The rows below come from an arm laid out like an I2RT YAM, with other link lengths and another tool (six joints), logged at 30 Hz.
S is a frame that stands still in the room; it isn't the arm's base.
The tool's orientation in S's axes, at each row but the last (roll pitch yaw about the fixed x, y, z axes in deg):
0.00 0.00 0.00
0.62 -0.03 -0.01
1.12 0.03 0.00
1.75 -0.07 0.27
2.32 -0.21 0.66
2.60 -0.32 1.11
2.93 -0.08 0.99
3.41 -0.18 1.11
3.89 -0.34 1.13
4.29 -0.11 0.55
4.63 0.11 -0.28
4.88 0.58 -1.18
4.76 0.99 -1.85
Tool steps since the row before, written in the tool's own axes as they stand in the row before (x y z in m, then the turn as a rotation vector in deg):
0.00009 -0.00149 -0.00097 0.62 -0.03 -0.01
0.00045 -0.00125 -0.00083 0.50 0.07 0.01
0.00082 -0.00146 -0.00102 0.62 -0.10 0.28
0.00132 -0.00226 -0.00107 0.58 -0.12 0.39
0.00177 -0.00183 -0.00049 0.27 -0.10 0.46
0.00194 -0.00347 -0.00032 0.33 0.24 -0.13
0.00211 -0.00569 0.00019 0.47 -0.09 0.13
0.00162 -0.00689 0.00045 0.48 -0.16 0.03
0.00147 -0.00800 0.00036 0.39 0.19 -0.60
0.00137 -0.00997 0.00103 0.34 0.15 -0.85
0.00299 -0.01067 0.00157 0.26 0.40 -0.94
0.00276 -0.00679 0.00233 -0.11 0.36 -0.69
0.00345 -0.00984 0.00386 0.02 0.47 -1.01
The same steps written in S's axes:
0.00009 -0.00149 -0.00097 0.62 -0.03 -0.01
0.00045 -0.00124 -0.00084 0.50 0.07 0.01
0.00082 -0.00144 -0.00105 0.62 -0.11 0.28
0.00133 -0.00222 -0.00114 0.58 -0.13 0.39
0.00179 -0.00179 -0.00056 0.27 -0.12 0.46
0.00201 -0.00341 -0.00047 0.33 0.25 -0.12
0.00221 -0.00565 -0.00010 0.47 -0.09 0.13
0.00175 -0.00687 0.00004 0.48 -0.15 0.02
0.00163 -0.00798 -0.00017 0.39 0.24 -0.58
0.00147 -0.01001 0.00028 0.34 0.22 -0.84
0.00294 -0.01078 0.00070 0.26 0.47 -0.91
0.00263 -0.00702 0.00172 -0.11 0.42 -0.66
0.00317 -0.01023 0.00297 0.02 0.55 -0.97

